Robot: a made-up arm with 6 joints. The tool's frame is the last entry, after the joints.
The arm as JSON. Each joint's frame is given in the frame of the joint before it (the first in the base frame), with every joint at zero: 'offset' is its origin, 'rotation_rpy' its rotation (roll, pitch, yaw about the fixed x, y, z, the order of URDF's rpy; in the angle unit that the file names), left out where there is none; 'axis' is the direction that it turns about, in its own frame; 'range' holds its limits. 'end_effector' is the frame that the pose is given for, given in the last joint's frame.
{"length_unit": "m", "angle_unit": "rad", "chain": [
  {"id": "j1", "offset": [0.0, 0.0, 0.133], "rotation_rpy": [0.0, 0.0, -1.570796], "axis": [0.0, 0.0, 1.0], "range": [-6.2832, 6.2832]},
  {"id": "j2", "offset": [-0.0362, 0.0, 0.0], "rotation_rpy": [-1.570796, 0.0, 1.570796], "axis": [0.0, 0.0, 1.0], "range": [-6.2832, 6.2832]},
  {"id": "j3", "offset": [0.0, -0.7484, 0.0], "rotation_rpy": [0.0, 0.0, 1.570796], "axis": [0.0, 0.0, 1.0], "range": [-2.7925, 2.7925]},
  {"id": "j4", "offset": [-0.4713, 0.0, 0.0], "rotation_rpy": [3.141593, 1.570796, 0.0], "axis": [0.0, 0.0, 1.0], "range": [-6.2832, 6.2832]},
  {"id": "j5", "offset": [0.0, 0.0, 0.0], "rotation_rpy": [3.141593, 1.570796, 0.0], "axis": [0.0, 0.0, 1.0], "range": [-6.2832, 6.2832]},
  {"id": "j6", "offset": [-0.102, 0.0, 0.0], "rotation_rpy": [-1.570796, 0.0, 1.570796], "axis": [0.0, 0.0, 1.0], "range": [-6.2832, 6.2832]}
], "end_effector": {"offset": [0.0, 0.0, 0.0], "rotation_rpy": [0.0, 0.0, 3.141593]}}
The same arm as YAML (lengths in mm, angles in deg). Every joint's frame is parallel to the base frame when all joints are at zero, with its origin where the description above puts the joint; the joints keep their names.
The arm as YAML. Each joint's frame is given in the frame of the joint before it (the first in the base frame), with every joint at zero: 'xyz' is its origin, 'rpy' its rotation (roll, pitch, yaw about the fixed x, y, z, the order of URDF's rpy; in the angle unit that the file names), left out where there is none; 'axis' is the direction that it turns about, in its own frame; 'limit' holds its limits. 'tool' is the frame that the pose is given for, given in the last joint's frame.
units:
  length: mm
  angle: deg
joints:
  - name: j1
    type: revolute
    origin:
      xyz: [0.0, 0.0, 133.0]
    axis: "+z"
    limit:
      lower: -360.0
      upper: 360.0
  - name: j2
    type: revolute
    origin:
      xyz: [0.0, 36.2, 0.0]
    axis: "+y"
    limit:
      lower: -360.0
      upper: 360.0
  - name: j3
    type: revolute
    origin:
      xyz: [0.0, 0.0, 748.4]
    axis: "+y"
    limit:
      lower: -160.0
      upper: 160.0
  - name: j4
    type: revolute
    origin:
      xyz: [0.0, 0.0, 471.3]
    axis: "+z"
    limit:
      lower: -360.0
      upper: 360.0
  - name: j5
    type: revolute
    origin:
      xyz: [0.0, 0.0, 0.0]
    axis: "+y"
    limit:
      lower: -360.0
      upper: 360.0
  - name: j6
    type: revolute
    origin:
      xyz: [0.0, 0.0, 102.0]
    axis: "+z"
    limit:
      lower: -360.0
      upper: 360.0
tool:
  origin:
    xyz: [0.0, 0.0, 0.0]
    rpy: [0.0, 0.0, 0.0]

